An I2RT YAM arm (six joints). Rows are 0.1 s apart.
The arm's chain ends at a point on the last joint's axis. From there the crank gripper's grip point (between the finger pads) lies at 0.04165 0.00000 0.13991 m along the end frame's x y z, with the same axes.
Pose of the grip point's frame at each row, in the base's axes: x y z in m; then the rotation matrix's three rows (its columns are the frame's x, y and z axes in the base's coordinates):
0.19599 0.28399 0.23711; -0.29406 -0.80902 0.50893; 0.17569 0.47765 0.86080; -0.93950 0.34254 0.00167
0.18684 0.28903 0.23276; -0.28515 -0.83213 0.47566; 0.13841 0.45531 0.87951; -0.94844 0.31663 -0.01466
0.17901 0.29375 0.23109; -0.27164 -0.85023 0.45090; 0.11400 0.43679 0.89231; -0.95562 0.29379 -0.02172
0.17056 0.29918 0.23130; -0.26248 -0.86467 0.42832; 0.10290 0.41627 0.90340; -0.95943 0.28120 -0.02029
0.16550 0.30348 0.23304; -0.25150 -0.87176 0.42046; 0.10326 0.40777 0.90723; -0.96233 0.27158 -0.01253
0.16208 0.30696 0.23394; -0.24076 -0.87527 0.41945; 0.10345 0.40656 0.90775; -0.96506 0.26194 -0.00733
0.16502 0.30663 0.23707; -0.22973 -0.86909 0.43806; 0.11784 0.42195 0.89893; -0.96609 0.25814 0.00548
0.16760 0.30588 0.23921; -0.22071 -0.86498 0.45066; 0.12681 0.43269 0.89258; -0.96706 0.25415 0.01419
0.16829 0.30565 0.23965; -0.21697 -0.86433 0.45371; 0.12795 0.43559 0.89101; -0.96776 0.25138 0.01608
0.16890 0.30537 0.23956; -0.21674 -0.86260 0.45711; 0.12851 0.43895 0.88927; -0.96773 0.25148 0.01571
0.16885 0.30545 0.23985; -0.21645 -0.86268 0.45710; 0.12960 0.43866 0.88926; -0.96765 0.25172 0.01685
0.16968 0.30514 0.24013; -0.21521 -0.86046 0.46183; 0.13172 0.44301 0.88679; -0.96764 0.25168 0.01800
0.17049 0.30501 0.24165; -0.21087 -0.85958 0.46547; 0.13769 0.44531 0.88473; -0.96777 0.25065 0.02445
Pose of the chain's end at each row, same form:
0.13703 0.15624 0.27601; -0.29406 -0.80902 0.50893; 0.17569 0.47765 0.86080; -0.93950 0.34254 0.00167
0.13217 0.16021 0.27431; -0.28515 -0.83213 0.47566; 0.13841 0.45531 0.87951; -0.94844 0.31663 -0.01466
0.12724 0.16416 0.27393; -0.27164 -0.85023 0.45090; 0.11400 0.43679 0.89231; -0.95562 0.29379 -0.02172
0.12157 0.16850 0.27410; -0.26248 -0.86467 0.42832; 0.10290 0.41627 0.90340; -0.95943 0.28120 -0.02029
0.11715 0.17225 0.27487; -0.25150 -0.87176 0.42046; 0.10326 0.40777 0.90723; -0.96233 0.27158 -0.01253
0.11342 0.17565 0.27516; -0.24076 -0.87527 0.41945; 0.10345 0.40656 0.90775; -0.96506 0.26194 -0.00733
0.11330 0.17595 0.27654; -0.22973 -0.86909 0.43806; 0.11784 0.42195 0.89893; -0.96609 0.25814 0.00548
0.11374 0.17572 0.27750; -0.22071 -0.86498 0.45066; 0.12681 0.43269 0.89258; -0.96706 0.25415 0.01419
0.11385 0.17566 0.27771; -0.21697 -0.86433 0.45371; 0.12795 0.43559 0.89101; -0.96776 0.25138 0.01608
0.11397 0.17560 0.27767; -0.21674 -0.86260 0.45711; 0.12851 0.43895 0.88927; -0.96773 0.25148 0.01571
0.11391 0.17564 0.27780; -0.21645 -0.86268 0.45710; 0.12960 0.43866 0.88926; -0.96765 0.25172 0.01685
0.11403 0.17558 0.27791; -0.21521 -0.86046 0.46183; 0.13172 0.44301 0.88679; -0.96764 0.25168 0.01800
0.11415 0.17549 0.27854; -0.21087 -0.85958 0.46547; 0.13769 0.44531 0.88473; -0.96777 0.25065 0.02445

